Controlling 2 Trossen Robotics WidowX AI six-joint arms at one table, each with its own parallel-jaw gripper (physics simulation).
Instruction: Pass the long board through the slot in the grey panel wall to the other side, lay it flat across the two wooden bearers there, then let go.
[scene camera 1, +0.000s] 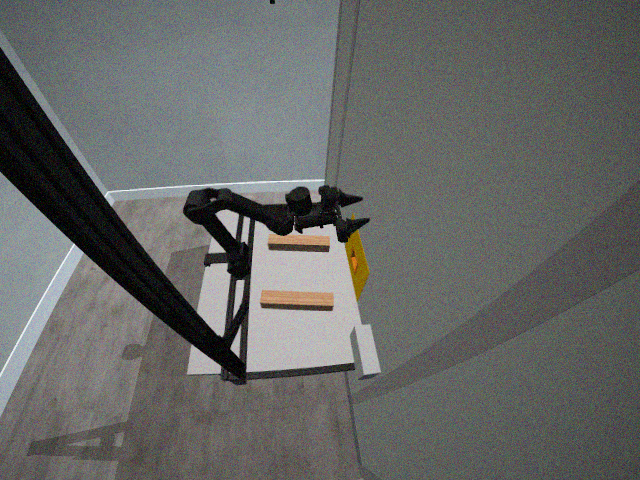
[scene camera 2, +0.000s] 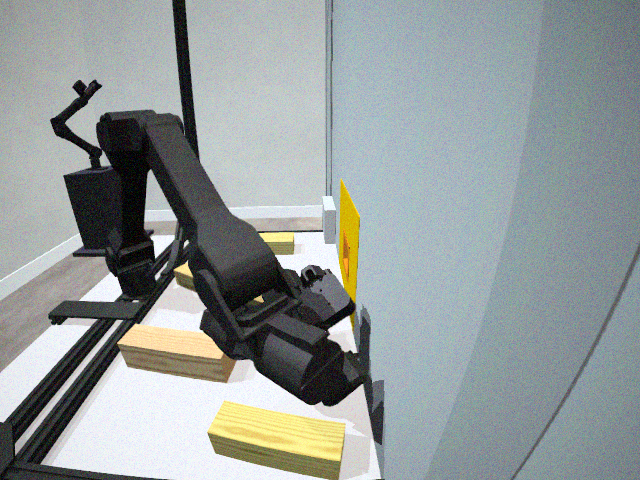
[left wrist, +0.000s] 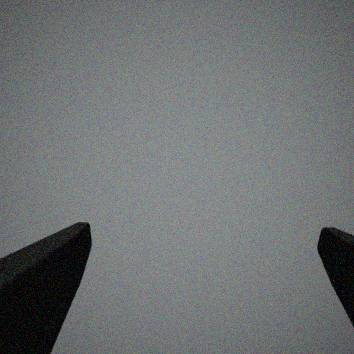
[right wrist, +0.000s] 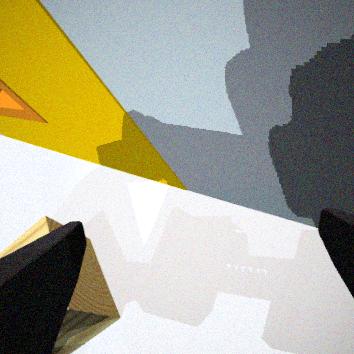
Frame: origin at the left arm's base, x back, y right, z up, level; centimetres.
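Seen in the pictures: left gripper, between the fingertips: (scene camera 1: 366, 208) (left wrist: 206, 236); right gripper, between the fingertips: (scene camera 2: 340, 332) (right wrist: 203, 226); left arm's base, origin of its link: (scene camera 1: 240, 272); right arm's base, origin of its link: (scene camera 2: 139, 291).
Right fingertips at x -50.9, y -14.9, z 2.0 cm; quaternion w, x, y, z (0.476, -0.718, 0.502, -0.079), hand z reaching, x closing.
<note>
Pixels of each thing's middle, then the offset from my right fingertips to it. "spot": a spot on its surface instead. Level surfaces: height alone.
- long board, a spot on its surface: (scene camera 2: 183, 276) spot: dz -0.9, dx -32.1, dy +19.2 cm
- wood, a spot on its surface: (right wrist: 95, 280) spot: dz -2.9, dx -4.1, dy +5.7 cm
- slot, a spot on its surface: (right wrist: 10, 102) spot: dz +2.4, dx +2.9, dy +16.3 cm
- tan block, middle of its body: (scene camera 2: 177, 352) dz -1.4, dx -24.9, dy -3.0 cm
- far yellow block, middle of its body: (scene camera 2: 263, 243) dz -2.0, dx -17.1, dy +38.6 cm
- table, height of its surface: dz -3.9 cm
The long board (scene camera 2: 183, 276) lies on the table behind the right arm in scene camera 2, largely hidden. An end-grained piece of wood (right wrist: 95, 280), probably its end, shows behind a finger in the right wrist view. The grey panel wall (scene camera 1: 465, 180) (scene camera 2: 439, 206) (left wrist: 200, 125) (right wrist: 165, 75) has a slot (scene camera 1: 354, 260) (scene camera 2: 345, 255) (right wrist: 10, 102) in a yellow plate. Two wooden bearers (scene camera 1: 298, 241) (scene camera 1: 296, 298) lie parallel in scene camera 1. My left gripper (scene camera 1: 364, 209) (left wrist: 206, 236) is open, above the far bearer's right end. My right gripper (scene camera 2: 351, 335) (right wrist: 203, 226) is open, low near the wall.
In scene camera 2, a tan block (scene camera 2: 175, 351), a near yellow block (scene camera 2: 279, 439) and a far yellow block (scene camera 2: 279, 242) lie on the table (scene camera 2: 129, 413). A white block (scene camera 1: 367, 348) (scene camera 2: 329, 219) stands by the wall. Black rails (scene camera 1: 248, 289) (scene camera 2: 67, 403) run along both tables.
</note>
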